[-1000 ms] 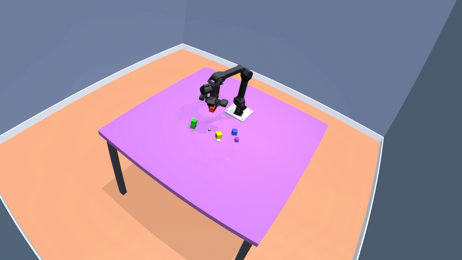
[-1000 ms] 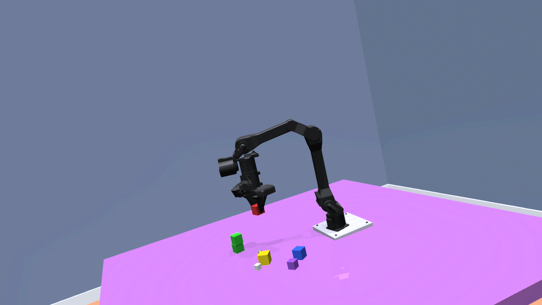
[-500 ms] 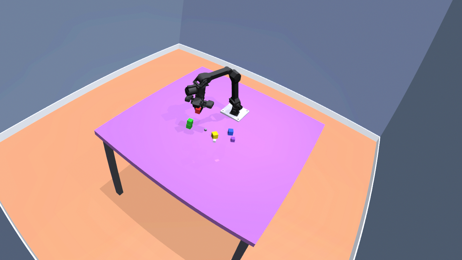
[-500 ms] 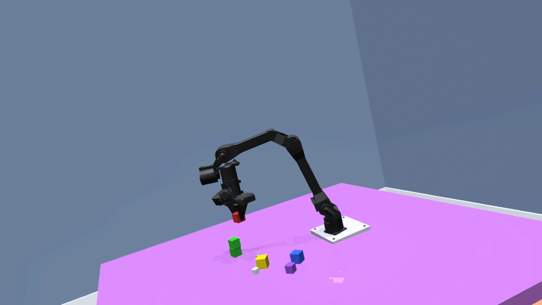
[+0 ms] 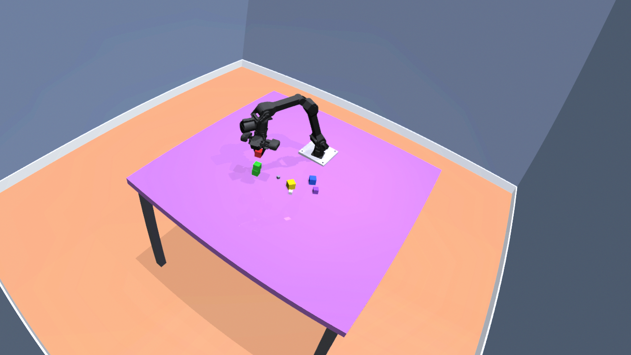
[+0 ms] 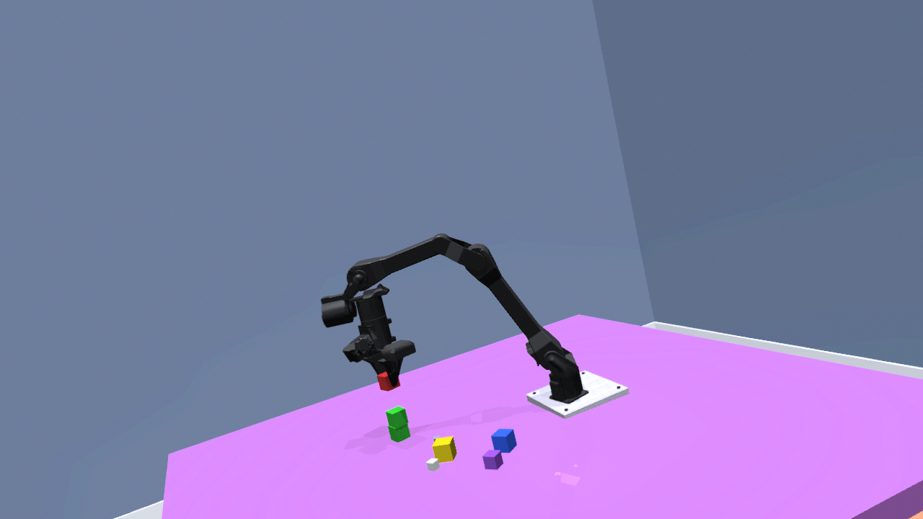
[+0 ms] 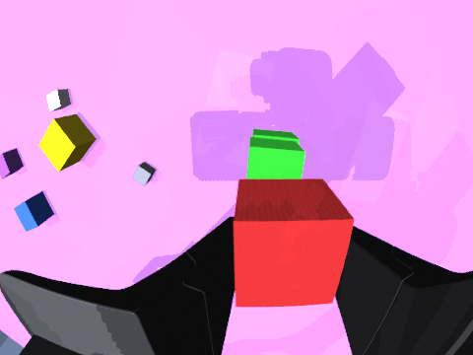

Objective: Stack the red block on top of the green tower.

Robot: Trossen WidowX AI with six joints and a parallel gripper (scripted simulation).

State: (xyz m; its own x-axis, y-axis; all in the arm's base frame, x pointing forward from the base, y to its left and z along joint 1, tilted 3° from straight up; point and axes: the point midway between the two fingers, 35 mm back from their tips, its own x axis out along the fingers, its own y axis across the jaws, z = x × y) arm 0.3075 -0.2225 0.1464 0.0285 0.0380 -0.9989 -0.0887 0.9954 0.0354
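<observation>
Right now the tiny grey block is 30 mm behind my gripper tip, 110 mm to the left of it and 120 mm below it. Also, from my gripper tip: small white block: 40 mm ahead, 210 mm to the left, 120 mm below; red block: 10 mm above; yellow block: 190 mm to the left, 110 mm below.
</observation>
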